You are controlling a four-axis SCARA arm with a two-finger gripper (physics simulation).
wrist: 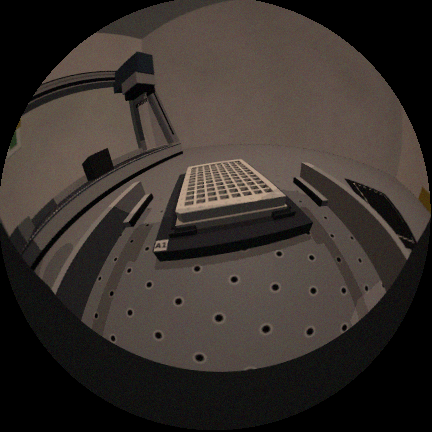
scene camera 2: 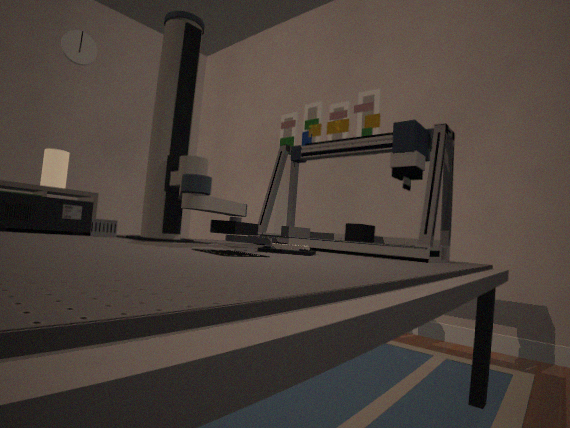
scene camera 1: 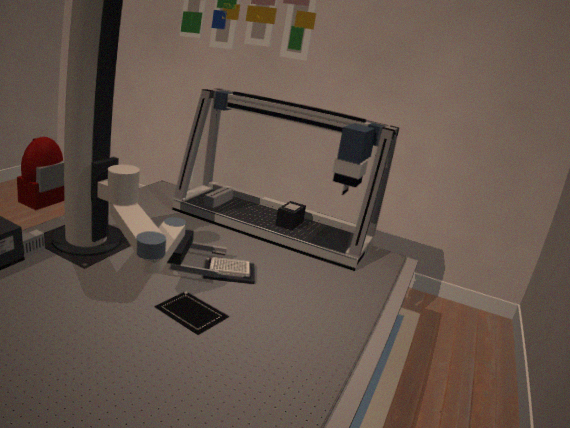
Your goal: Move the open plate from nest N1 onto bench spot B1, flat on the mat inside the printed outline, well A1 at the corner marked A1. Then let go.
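Pixels of known places: gripper, between the fingertips: (wrist: 221, 176) (scene camera 2: 280, 241) (scene camera 1: 222, 262); arm's base, origin of its link: (scene camera 1: 86, 242).
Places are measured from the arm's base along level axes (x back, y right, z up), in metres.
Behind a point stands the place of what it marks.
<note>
The pale open plate (scene camera 1: 230, 267) @[z 0.037, x -0.512, y -0.144 m] (scene camera 2: 290, 246) @[z 0.035, x -0.540, y -0.123 m] (wrist: 227, 182) @[z 0.037, x -0.491, y -0.140 m] with its grid of wells sits on the dark nest N1 (scene camera 1: 235, 278) @[z 0.025, x -0.550, y -0.112 m] (wrist: 235, 240) @[z 0.024, x -0.433, y -0.117 m]. A label A1 (wrist: 161, 245) @[z 0.025, x -0.414, y -0.163 m] is at the nest's near left corner in the wrist view. My gripper (scene camera 1: 218, 262) @[z 0.047, x -0.483, y -0.142 m] (wrist: 221, 176) @[z 0.047, x -0.483, y -0.142 m] is open, one finger on each side of the plate, with gaps between the pads and the plate. The dark mat of spot B1 (scene camera 1: 192, 312) @[z 0.015, x -0.544, y 0.117 m] (scene camera 2: 231, 253) @[z 0.015, x -0.564, y 0.130 m] (wrist: 382, 207) @[z 0.015, x -0.537, y 0.108 m] lies flat on the bench, with a thin printed outline. The mat's corner lettering is too small to read.
A gantry frame (scene camera 1: 300, 111) @[z 0.498, x -0.479, y -0.623 m] (scene camera 2: 437, 195) @[z 0.239, x -0.851, y -0.508 m] with a blue and white head (scene camera 1: 356, 145) @[z 0.450, x -0.756, y -0.465 m] (scene camera 2: 411, 145) @[z 0.409, x -0.768, y -0.465 m] (wrist: 136, 75) @[z 0.369, x -0.694, y -0.469 m] stands behind the nest. A black block (scene camera 1: 291, 215) @[z 0.120, x -0.553, y -0.515 m] (scene camera 2: 360, 232) @[z 0.099, x -0.562, y -0.517 m] (wrist: 98, 165) @[z 0.092, x -0.518, y -0.515 m] is on its deck. The arm's column (scene camera 1: 82, 125) @[z 0.432, x -0.043, y 0.061 m] (scene camera 2: 160, 125) @[z 0.435, x -0.034, y 0.067 m] stands at the left.
</note>
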